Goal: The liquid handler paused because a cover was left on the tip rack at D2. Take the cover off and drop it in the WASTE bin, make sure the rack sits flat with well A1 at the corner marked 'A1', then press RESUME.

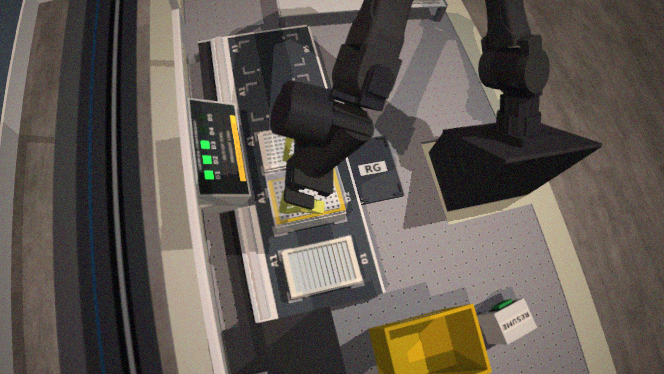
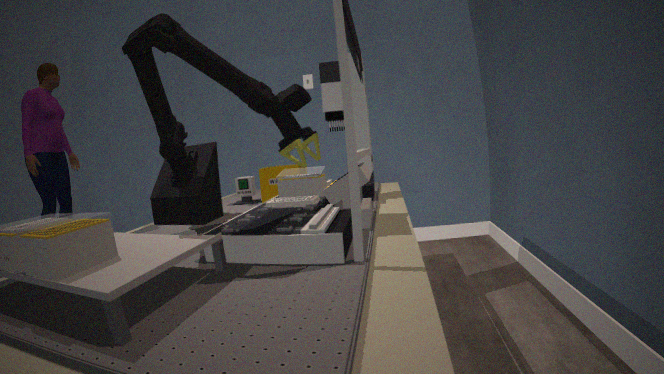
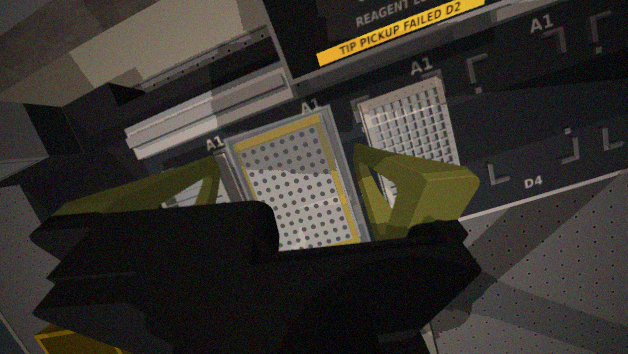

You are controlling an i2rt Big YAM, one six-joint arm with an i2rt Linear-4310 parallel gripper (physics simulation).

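Places are measured from the arm's base along level axes (x left, y ahead, z down), in centimetres.
Pixels of known places: gripper, fingertip midpoint: (image 1: 284,185) (image 2: 312,163) (image 3: 286,157); arm's base, origin of the base link: (image 1: 517,137) (image 2: 184,167).
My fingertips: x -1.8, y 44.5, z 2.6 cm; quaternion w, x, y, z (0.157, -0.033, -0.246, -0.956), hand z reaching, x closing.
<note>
Ahead of a thing's pixels: the offset from my fingertips to its middle. "spot": to the spot under its first point.
The tip rack @(dz +3.3, dx +0.7, dy -3.6 cm) (image 1: 332,201) (image 2: 299,188) (image 3: 305,187), white with a yellow edge, stands at D2 and looks flat. The clear cover @(spot: dz +2.1, dx +0.0, dy -3.1 cm) (image 2: 302,171) (image 3: 344,167) sits over its top. The printed A1 mark @(spot: dz +9.7, dx -2.6, dy +4.1 cm) (image 1: 261,196) (image 3: 310,106) is by the rack's screen-side corner; well A1 itself cannot be told. My gripper (image 1: 296,177) (image 2: 309,161) (image 3: 286,157) is open and empty, just above the cover, its olive fingers spread toward the D1 and D3 sides. The yellow WASTE bin @(dz +8.3, dx +32.9, dy -17.1 cm) (image 1: 435,340) (image 2: 268,184) and the RESUME box @(dz +9.8, dx +33.4, dy -33.9 cm) (image 1: 515,322) (image 2: 244,185) with a green button @(dz +7.1, dx +30.4, dy -33.6 cm) (image 1: 502,304) stand beyond D1.
A ribbed plate @(dz +8.2, dx +13.6, dy -3.3 cm) (image 1: 322,267) is at D1 and a well plate @(dz +9.1, dx -11.2, dy -4.1 cm) (image 1: 272,150) (image 3: 410,125) at D3. The screen @(spot: dz +2.9, dx -10.7, dy +10.0 cm) (image 1: 217,150) reads TIP PICKUP FAILED D2. A dark RG block @(dz +14.4, dx -4.8, dy -20.2 cm) (image 1: 382,185) lies beside the deck. Another rack @(dz +6.0, dx -66.4, dy -27.7 cm) (image 2: 55,252) stands on a raised shelf (image 2: 165,260).
</note>
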